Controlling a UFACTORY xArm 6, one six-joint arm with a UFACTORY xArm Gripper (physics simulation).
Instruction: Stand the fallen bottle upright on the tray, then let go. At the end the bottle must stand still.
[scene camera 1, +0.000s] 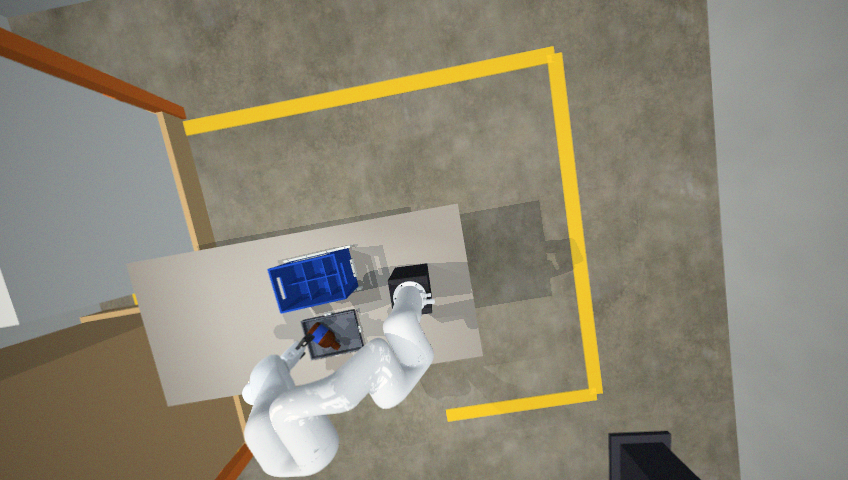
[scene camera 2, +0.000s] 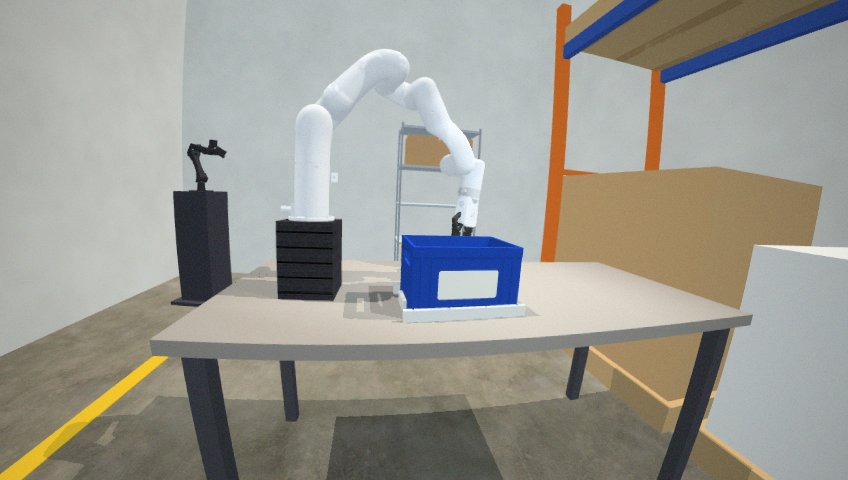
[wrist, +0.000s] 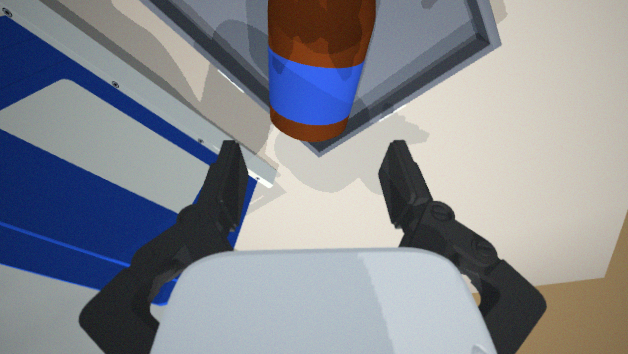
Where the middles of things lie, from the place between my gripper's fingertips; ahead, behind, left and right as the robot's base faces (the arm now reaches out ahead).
The grey tray (scene camera 1: 344, 325) lies 60 mm behind my hand, 20 mm to the left of it and 110 mm below it. Round my hand: blue crate (scene camera 2: 436, 271) (50 mm behind, 270 mm to the right, 40 mm below).
